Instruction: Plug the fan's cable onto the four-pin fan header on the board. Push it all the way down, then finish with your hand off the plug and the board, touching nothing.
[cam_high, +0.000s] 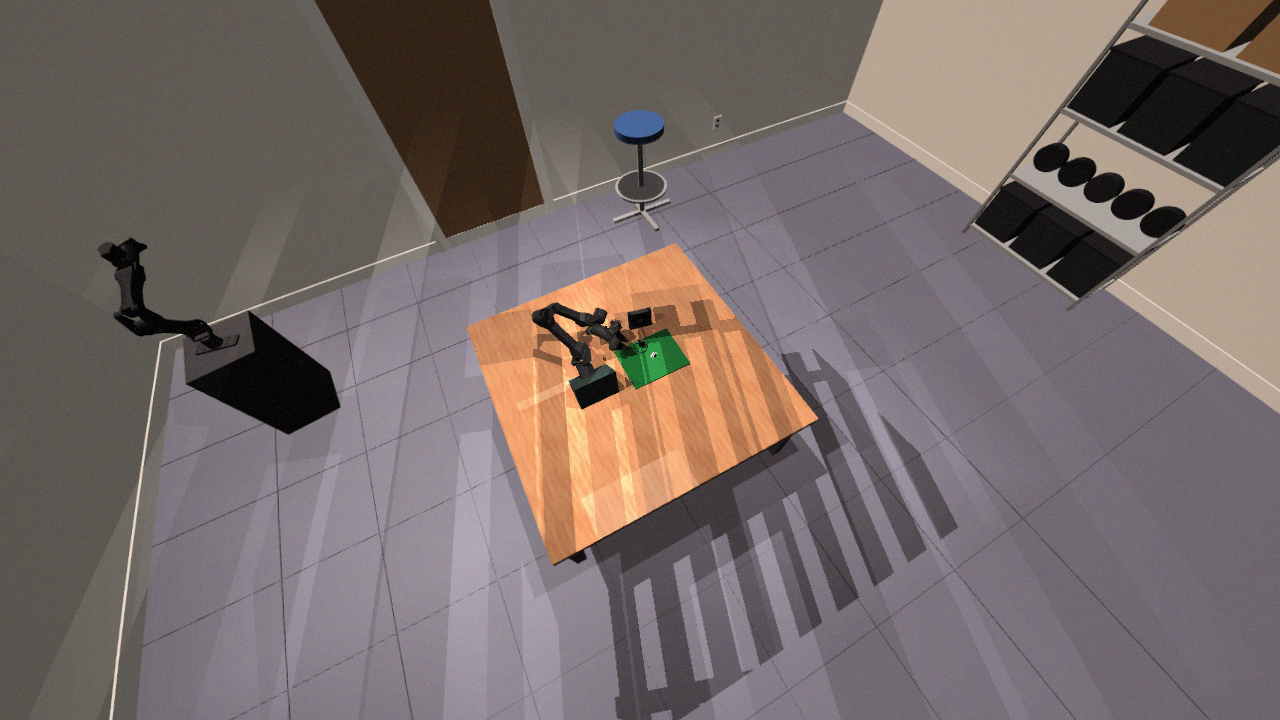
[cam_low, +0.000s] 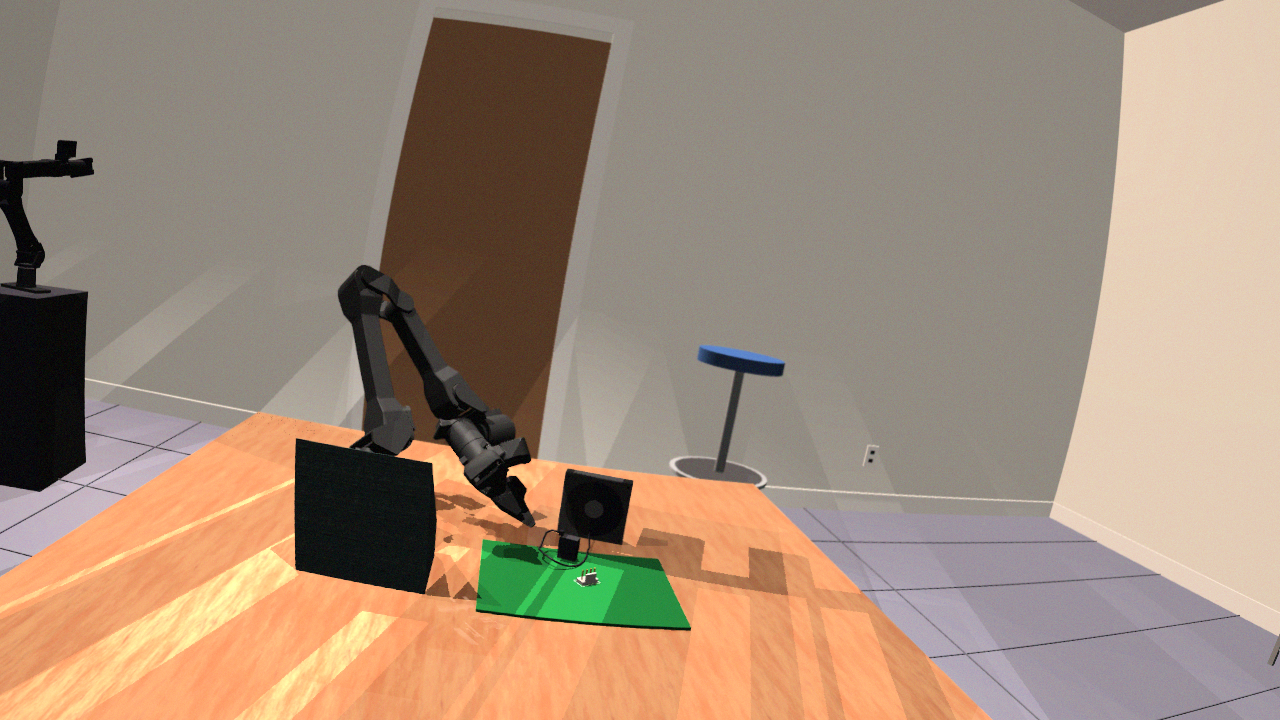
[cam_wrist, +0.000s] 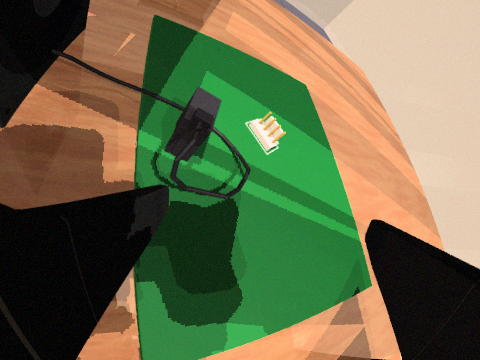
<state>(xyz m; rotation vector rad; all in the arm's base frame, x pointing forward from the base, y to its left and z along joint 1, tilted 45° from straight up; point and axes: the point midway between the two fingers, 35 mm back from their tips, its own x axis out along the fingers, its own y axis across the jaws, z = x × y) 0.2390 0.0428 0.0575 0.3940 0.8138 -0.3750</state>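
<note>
My gripper tip is 70 mm short of the dark fan plug and 50 mm above it. Also, from my gripper tip: four-pin header 90 mm ahead, 80 mm to the right, 70 mm below; then green board 70 mm ahead, 90 mm to the right, 80 mm below; then black fan 140 mm ahead, 100 mm to the left, 10 mm below.
</note>
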